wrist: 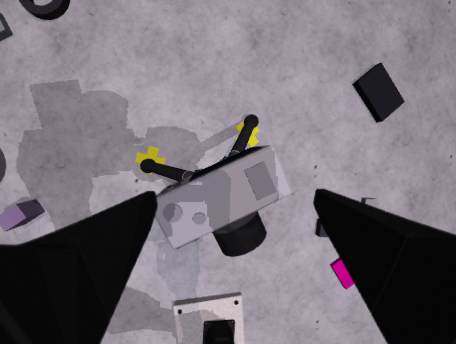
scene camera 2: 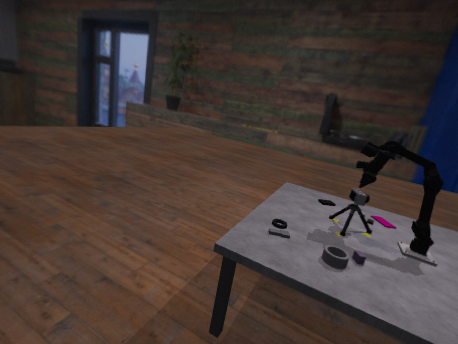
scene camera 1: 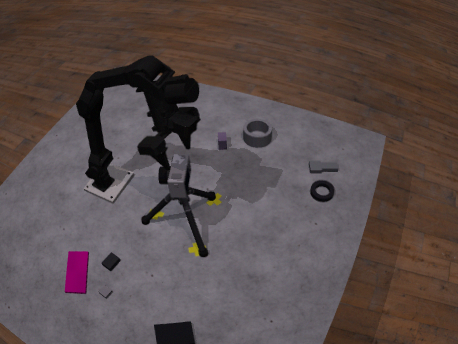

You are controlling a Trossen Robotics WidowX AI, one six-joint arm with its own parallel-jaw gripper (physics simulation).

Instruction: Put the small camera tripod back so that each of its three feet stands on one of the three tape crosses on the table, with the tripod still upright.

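Frame: origin at the arm's base, x back, y right, z up, level; metres.
Seen in the pictures: gripper, fingertip midpoint: [wrist: 236, 197] [scene camera 2: 360, 185] [scene camera 1: 178, 159]; arm's base at its link origin: [wrist: 218, 333] [scene camera 2: 417, 251] [scene camera 1: 103, 182].
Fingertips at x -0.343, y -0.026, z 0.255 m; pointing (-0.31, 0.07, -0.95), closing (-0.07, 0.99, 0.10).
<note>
Pixels of each thing's top centre, then the offset from my fingertips to it. "spot": a spot on its surface instead.
- tripod at its top centre: [wrist: 242, 241] [scene camera 1: 164, 166] [scene camera 2: 366, 192] dx +0.040, dy +0.013, dz -0.033 m
- far right foot at a spot on its surface: [scene camera 1: 212, 195] spot: dx -0.007, dy -0.118, dz -0.247 m
- front foot at a spot on its surface: [scene camera 1: 203, 253] spot: dx -0.100, dy +0.070, dz -0.253 m
- left foot at a spot on its surface: [scene camera 1: 145, 220] spot: dx +0.110, dy +0.069, dz -0.249 m
- grey ring at its top centre: [scene camera 1: 257, 127] [scene camera 2: 336, 251] dx +0.015, dy -0.433, dz -0.220 m
- purple block at its top centre: [wrist: 10, 218] [scene camera 1: 222, 136] [scene camera 2: 360, 253] dx +0.099, dy -0.339, dz -0.228 m
- black ring at its top centre: [scene camera 1: 322, 189] [scene camera 2: 279, 222] dx -0.289, dy -0.318, dz -0.253 m
- grey flat piece at its top centre: [scene camera 1: 324, 165] [scene camera 2: 279, 231] dx -0.250, dy -0.419, dz -0.253 m
- magenta slab at its top centre: [scene camera 1: 76, 271] [scene camera 2: 383, 221] dx +0.182, dy +0.349, dz -0.260 m
- black slab at its top centre: [scene camera 1: 174, 334] [wrist: 381, 91] [scene camera 2: 327, 201] dx -0.182, dy +0.336, dz -0.253 m
The tripod [scene camera 1: 193, 222] [scene camera 2: 348, 220] [wrist: 168, 171] stands upright on three black legs, with a grey camera [scene camera 1: 178, 184] [scene camera 2: 358, 197] [wrist: 220, 195] on top. In scene camera 1, the far right foot [scene camera 1: 212, 195] overlaps its yellow cross [scene camera 1: 215, 200]; the front foot [scene camera 1: 203, 253] is at the right edge of its cross [scene camera 1: 194, 249]; the left foot [scene camera 1: 145, 220] is beside its cross [scene camera 1: 158, 215]. In the wrist view the third foot is hidden. My gripper [scene camera 1: 178, 157] [scene camera 2: 361, 186] [wrist: 236, 197] is open and empty, fingertips above the camera, one towards each end.
A grey ring [scene camera 1: 257, 142] and purple block [scene camera 1: 222, 142] lie behind the tripod. A black ring [scene camera 1: 322, 198] and grey flat piece [scene camera 1: 324, 167] lie right. A magenta slab [scene camera 1: 77, 272], two small blocks and a black slab [scene camera 1: 174, 334] lie in front. The arm base [scene camera 1: 114, 194] is left.
</note>
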